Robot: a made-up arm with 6 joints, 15 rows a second.
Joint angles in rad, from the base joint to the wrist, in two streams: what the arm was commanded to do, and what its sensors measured. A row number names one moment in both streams.
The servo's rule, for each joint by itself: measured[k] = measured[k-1] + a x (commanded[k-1-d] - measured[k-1]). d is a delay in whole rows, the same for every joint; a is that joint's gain. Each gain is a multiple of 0.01, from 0.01 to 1. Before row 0 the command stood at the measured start. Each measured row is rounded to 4 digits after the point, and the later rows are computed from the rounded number. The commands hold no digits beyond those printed.
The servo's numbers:
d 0
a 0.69 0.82 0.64 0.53 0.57 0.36
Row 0, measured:
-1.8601, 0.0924, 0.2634, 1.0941, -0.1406, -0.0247
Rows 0 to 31, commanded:
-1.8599, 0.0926, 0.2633, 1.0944, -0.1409, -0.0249
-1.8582, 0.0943, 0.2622, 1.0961, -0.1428, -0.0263
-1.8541, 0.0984, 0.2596, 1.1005, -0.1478, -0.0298
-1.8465, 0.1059, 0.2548, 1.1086, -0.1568, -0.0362
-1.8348, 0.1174, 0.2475, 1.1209, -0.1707, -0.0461
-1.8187, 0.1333, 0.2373, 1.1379, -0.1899, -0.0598
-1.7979, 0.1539, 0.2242, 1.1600, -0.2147, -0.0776
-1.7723, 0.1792, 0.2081, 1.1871, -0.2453, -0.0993
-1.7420, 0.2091, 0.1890, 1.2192, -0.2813, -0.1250
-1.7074, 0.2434, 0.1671, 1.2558, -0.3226, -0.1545
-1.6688, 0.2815, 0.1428, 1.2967, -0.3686, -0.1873
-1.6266, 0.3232, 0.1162, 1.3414, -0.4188, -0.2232
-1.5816, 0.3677, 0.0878, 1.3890, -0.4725, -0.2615
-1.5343, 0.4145, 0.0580, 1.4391, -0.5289, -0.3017
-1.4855, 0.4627, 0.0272, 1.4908, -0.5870, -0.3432
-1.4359, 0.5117, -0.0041, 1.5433, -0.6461, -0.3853
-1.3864, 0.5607, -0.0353, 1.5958, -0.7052, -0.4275
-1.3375, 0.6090, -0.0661, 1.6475, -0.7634, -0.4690
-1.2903, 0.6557, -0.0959, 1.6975, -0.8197, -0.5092
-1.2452, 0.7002, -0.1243, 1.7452, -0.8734, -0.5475
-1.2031, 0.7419, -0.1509, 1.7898, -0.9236, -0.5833
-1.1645, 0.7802, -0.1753, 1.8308, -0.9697, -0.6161
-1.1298, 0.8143, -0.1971, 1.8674, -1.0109, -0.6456
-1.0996, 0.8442, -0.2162, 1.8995, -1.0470, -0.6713
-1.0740, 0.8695, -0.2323, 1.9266, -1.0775, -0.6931
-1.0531, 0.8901, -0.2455, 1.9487, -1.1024, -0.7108
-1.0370, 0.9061, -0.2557, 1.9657, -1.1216, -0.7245
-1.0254, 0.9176, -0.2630, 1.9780, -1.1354, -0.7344
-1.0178, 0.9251, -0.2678, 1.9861, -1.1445, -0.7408
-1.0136, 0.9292, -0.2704, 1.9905, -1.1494, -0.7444
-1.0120, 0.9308, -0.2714, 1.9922, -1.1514, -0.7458
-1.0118, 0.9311, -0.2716, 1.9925, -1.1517, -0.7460
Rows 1 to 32, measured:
-1.8600, 0.0926, 0.2633, 1.0943, -0.1408, -0.0248
-1.8588, 0.0940, 0.2626, 1.0953, -0.1419, -0.0253
-1.8556, 0.0976, 0.2607, 1.0981, -0.1453, -0.0269
-1.8493, 0.1044, 0.2569, 1.1037, -0.1519, -0.0302
-1.8393, 0.1151, 0.2509, 1.1128, -0.1626, -0.0359
-1.8251, 0.1300, 0.2422, 1.1261, -0.1782, -0.0445
-1.8063, 0.1496, 0.2307, 1.1441, -0.1990, -0.0564
-1.7828, 0.1739, 0.2162, 1.1669, -0.2254, -0.0718
-1.7546, 0.2028, 0.1988, 1.1946, -0.2573, -0.0910
-1.7220, 0.2361, 0.1785, 1.2270, -0.2945, -0.1139
-1.6853, 0.2733, 0.1557, 1.2639, -0.3367, -0.1403
-1.6448, 0.3142, 0.1304, 1.3050, -0.3835, -0.1701
-1.6012, 0.3581, 0.1031, 1.3495, -0.4342, -0.2030
-1.5550, 0.4043, 0.0742, 1.3970, -0.4882, -0.2385
-1.5070, 0.4522, 0.0441, 1.4467, -0.5445, -0.2762
-1.4579, 0.5010, 0.0133, 1.4979, -0.6024, -0.3155
-1.4086, 0.5500, -0.0178, 1.5498, -0.6610, -0.3558
-1.3595, 0.5984, -0.0487, 1.6016, -0.7194, -0.3966
-1.3118, 0.6454, -0.0789, 1.6524, -0.7766, -0.4371
-1.2658, 0.6903, -0.1080, 1.7016, -0.8318, -0.4768
-1.2225, 0.7326, -0.1355, 1.7483, -0.8841, -0.5151
-1.1825, 0.7716, -0.1610, 1.7920, -0.9329, -0.5515
-1.1461, 0.8066, -0.1841, 1.8320, -0.9774, -0.5854
-1.1140, 0.8374, -0.2046, 1.8678, -1.0171, -0.6163
-1.0864, 0.8637, -0.2223, 1.8990, -1.0515, -0.6439
-1.0634, 0.8853, -0.2371, 1.9253, -1.0805, -0.6680
-1.0452, 0.9024, -0.2490, 1.9467, -1.1039, -0.6883
-1.0315, 0.9149, -0.2580, 1.9633, -1.1219, -0.7049
-1.0220, 0.9233, -0.2643, 1.9754, -1.1348, -0.7178
-1.0162, 0.9281, -0.2682, 1.9834, -1.1431, -0.7274
-1.0133, 0.9303, -0.2702, 1.9881, -1.1478, -0.7340
-1.0123, 0.9310, -0.2711, 1.9904, -1.1500, -0.7383

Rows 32 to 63, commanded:
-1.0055, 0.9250, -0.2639, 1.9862, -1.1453, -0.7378
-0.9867, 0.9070, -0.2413, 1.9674, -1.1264, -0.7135
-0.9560, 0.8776, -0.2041, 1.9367, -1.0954, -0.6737
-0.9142, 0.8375, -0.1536, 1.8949, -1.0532, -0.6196
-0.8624, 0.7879, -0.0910, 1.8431, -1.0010, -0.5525
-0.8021, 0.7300, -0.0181, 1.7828, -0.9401, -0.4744
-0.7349, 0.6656, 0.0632, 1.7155, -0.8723, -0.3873
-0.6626, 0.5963, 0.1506, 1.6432, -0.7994, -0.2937
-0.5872, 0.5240, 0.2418, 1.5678, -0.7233, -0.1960
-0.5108, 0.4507, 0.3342, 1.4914, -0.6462, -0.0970
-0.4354, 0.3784, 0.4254, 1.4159, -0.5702, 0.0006
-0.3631, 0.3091, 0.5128, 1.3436, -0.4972, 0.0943
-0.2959, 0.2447, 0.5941, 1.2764, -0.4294, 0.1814
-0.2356, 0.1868, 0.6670, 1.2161, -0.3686, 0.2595
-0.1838, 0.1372, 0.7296, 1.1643, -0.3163, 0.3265
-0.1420, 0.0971, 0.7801, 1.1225, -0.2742, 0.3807
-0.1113, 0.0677, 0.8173, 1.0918, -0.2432, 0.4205
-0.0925, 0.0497, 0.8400, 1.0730, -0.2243, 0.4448
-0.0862, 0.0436, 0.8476, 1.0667, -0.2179, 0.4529
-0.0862, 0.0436, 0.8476, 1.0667, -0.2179, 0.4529
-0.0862, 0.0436, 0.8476, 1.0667, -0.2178, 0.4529
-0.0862, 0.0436, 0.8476, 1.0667, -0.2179, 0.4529
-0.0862, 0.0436, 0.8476, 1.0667, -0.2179, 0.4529
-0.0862, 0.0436, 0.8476, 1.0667, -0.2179, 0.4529
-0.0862, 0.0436, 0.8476, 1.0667, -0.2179, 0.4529
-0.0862, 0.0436, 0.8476, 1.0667, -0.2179, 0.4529
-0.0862, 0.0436, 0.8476, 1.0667, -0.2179, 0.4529
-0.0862, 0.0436, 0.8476, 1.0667, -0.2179, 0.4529
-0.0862, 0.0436, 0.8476, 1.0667, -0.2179, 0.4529
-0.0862, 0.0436, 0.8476, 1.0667, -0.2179, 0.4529
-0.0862, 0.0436, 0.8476, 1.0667, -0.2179, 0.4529
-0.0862, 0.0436, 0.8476, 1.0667, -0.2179, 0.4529
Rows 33 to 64, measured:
-1.0076, 0.9261, -0.2665, 1.9882, -1.1473, -0.7381
-0.9932, 0.9104, -0.2504, 1.9772, -1.1354, -0.7292
-0.9675, 0.8835, -0.2208, 1.9557, -1.1126, -0.7092
-0.9307, 0.8458, -0.1778, 1.9235, -1.0787, -0.6769
-0.8836, 0.7983, -0.1222, 1.8809, -1.0344, -0.6321
-0.8274, 0.7423, -0.0556, 1.8289, -0.9806, -0.5753
-0.7636, 0.6794, 0.0204, 1.7688, -0.9189, -0.5076
-0.6939, 0.6113, 0.1037, 1.7022, -0.8508, -0.4306
-0.6203, 0.5397, 0.1921, 1.6310, -0.7781, -0.3461
-0.5447, 0.4667, 0.2830, 1.5570, -0.7029, -0.2564
-0.4693, 0.3943, 0.3741, 1.4822, -0.6273, -0.1639
-0.3960, 0.3244, 0.4629, 1.4087, -0.5531, -0.0709
-0.3269, 0.2590, 0.5469, 1.3386, -0.4826, 0.0199
-0.2639, 0.1998, 0.6238, 1.2737, -0.4176, 0.1062
-0.2086, 0.1485, 0.6915, 1.2157, -0.3599, 0.1855
-0.1626, 0.1064, 0.7482, 1.1663, -0.3111, 0.2558
-0.1272, 0.0747, 0.7924, 1.1268, -0.2724, 0.3151
-0.1033, 0.0542, 0.8229, 1.0983, -0.2450, 0.3618
-0.0915, 0.0455, 0.8387, 1.0816, -0.2296, 0.3946
-0.0878, 0.0439, 0.8444, 1.0737, -0.2229, 0.4156
-0.0867, 0.0437, 0.8464, 1.0700, -0.2200, 0.4290
-0.0864, 0.0436, 0.8472, 1.0683, -0.2188, 0.4376
-0.0863, 0.0436, 0.8475, 1.0675, -0.2183, 0.4431
-0.0862, 0.0436, 0.8476, 1.0671, -0.2181, 0.4466
-0.0862, 0.0436, 0.8476, 1.0669, -0.2180, 0.4489
-0.0862, 0.0436, 0.8476, 1.0668, -0.2179, 0.4503
-0.0862, 0.0436, 0.8476, 1.0667, -0.2179, 0.4512
-0.0862, 0.0436, 0.8476, 1.0667, -0.2179, 0.4518
-0.0862, 0.0436, 0.8476, 1.0667, -0.2179, 0.4522
-0.0862, 0.0436, 0.8476, 1.0667, -0.2179, 0.4525
-0.0862, 0.0436, 0.8476, 1.0667, -0.2179, 0.4526
-0.0862, 0.0436, 0.8476, 1.0667, -0.2179, 0.4527

